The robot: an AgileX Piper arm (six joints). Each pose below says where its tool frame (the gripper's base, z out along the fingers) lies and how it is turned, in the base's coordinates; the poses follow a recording.
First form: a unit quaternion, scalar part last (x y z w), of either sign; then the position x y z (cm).
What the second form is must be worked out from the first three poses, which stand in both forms.
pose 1, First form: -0.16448 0.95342 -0.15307 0.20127 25.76 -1.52 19.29
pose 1, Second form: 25.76 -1.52 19.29 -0.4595 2.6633 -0.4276
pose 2, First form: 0.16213 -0.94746 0.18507 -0.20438 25.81 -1.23 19.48
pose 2, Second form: 25.81 -1.23 19.48 -0.4522 2.6423 -0.5161
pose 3, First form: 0.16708 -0.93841 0.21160 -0.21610 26.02 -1.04 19.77
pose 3, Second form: 26.02 -1.04 19.77 -0.4631 2.6007 -0.5864
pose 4, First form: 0.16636 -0.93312 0.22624 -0.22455 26.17 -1.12 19.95
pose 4, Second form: 26.17 -1.12 19.95 -0.4590 2.5746 -0.6242
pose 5, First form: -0.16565 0.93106 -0.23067 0.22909 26.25 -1.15 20.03
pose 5, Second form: 26.25 -1.15 20.03 -0.4560 2.5627 -0.6349
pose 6, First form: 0.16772 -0.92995 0.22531 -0.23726 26.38 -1.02 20.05
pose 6, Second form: 26.38 -1.02 20.05 -0.4597 2.5488 -0.6175
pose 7, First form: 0.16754 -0.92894 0.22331 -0.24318 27.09 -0.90 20.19
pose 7, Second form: 27.09 -0.90 20.19 -0.4578 2.5382 -0.6102
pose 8, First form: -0.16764 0.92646 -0.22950 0.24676 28.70 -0.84 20.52
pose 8, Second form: 28.70 -0.84 20.52 -0.4572 2.5267 -0.6259
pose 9, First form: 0.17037 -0.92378 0.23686 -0.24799 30.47 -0.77 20.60
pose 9, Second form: 30.47 -0.77 20.60 -0.4643 2.5178 -0.6456
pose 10, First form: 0.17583 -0.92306 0.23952 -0.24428 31.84 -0.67 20.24
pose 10, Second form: 31.84 -0.67 20.24 -0.4802 2.5207 -0.6541
